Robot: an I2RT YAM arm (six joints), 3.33 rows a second.
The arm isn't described. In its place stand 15 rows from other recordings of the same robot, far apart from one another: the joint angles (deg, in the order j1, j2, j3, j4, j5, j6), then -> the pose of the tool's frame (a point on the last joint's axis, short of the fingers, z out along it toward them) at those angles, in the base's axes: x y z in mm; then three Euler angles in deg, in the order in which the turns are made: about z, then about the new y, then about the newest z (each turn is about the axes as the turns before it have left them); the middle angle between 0 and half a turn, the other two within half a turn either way.
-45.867 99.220 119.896 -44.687 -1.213 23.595 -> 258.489, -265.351, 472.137, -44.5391, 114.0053, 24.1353
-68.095 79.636 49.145 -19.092 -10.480 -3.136 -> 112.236, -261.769, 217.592, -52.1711, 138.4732, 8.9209
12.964 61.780 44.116 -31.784 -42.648 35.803 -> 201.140, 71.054, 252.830, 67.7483, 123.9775, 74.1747
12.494 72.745 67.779 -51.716 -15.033 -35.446 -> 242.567, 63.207, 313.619, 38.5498, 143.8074, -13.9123
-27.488 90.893 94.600 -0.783 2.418 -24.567 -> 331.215, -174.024, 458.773, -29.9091, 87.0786, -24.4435
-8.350 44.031 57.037 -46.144 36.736 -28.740 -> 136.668, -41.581, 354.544, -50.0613, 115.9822, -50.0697
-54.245 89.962 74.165 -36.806 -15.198 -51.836 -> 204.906, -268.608, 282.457, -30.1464, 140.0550, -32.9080
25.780 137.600 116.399 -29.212 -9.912 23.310 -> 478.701, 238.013, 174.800, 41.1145, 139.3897, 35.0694
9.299 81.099 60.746 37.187 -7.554 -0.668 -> 329.180, 58.642, 377.015, 17.1870, 73.3164, -2.9458
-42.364 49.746 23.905 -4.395 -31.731 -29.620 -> 150.162, -111.604, 209.684, -6.7716, 115.3593, -12.5775
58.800 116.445 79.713 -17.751 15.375 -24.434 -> 232.243, 365.259, 163.265, 33.4706, 141.7034, -44.8127
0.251 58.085 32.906 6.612 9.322 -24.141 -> 231.153, -4.754, 252.910, -9.5731, 108.3130, -27.2554
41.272 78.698 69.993 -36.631 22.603 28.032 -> 230.472, 184.071, 318.604, 10.6358, 131.0419, 6.7820
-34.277 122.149 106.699 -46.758 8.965 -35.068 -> 379.885, -265.630, 233.014, -52.9700, 150.9079, -51.5388
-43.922 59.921 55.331 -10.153 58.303 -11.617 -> 142.027, -178.833, 358.560, -103.0760, 97.6842, -24.2372
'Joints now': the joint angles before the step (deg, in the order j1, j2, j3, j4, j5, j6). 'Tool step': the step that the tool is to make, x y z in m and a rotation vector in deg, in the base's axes. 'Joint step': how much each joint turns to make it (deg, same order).
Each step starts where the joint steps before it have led.
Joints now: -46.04, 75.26, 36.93, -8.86, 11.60, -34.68
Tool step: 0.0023, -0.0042, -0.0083, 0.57, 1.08, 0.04
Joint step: -0.27, 2.40, -0.01, 1.35, 0.08, -0.50
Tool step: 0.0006, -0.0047, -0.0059, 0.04, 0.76, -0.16
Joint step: -0.60, 1.82, 0.01, 1.40, 0.10, -0.69
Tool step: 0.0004, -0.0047, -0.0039, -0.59, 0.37, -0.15
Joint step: -0.60, 1.41, -0.01, 1.77, 0.21, -0.80
